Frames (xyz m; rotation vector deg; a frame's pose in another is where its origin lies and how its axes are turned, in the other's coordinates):
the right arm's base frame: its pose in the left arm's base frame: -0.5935 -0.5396 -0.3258 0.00 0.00 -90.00
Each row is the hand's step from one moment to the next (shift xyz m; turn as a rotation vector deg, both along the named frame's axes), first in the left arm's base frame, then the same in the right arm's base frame.
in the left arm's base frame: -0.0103 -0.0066 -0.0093 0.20 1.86 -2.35
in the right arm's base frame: 0.0066 -0.0103 -0.0093 -1.86 0.20 -2.35
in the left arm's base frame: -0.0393 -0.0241 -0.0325 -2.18 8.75 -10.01
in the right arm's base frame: 0.0241 -0.0393 -0.0325 -8.75 -2.18 -10.01
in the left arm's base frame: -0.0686 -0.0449 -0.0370 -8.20 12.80 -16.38
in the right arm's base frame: 0.0449 -0.0686 -0.0370 -12.80 -8.20 -16.38
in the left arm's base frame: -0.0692 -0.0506 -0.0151 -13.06 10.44 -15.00
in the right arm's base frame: 0.0506 -0.0692 -0.0151 -10.44 -13.06 -15.00
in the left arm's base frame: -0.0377 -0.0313 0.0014 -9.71 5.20 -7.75
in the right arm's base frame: 0.0313 -0.0377 0.0014 -5.20 -9.71 -7.75
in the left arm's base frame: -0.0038 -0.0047 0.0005 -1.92 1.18 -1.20
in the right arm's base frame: 0.0047 -0.0038 0.0005 -1.18 -1.92 -1.20
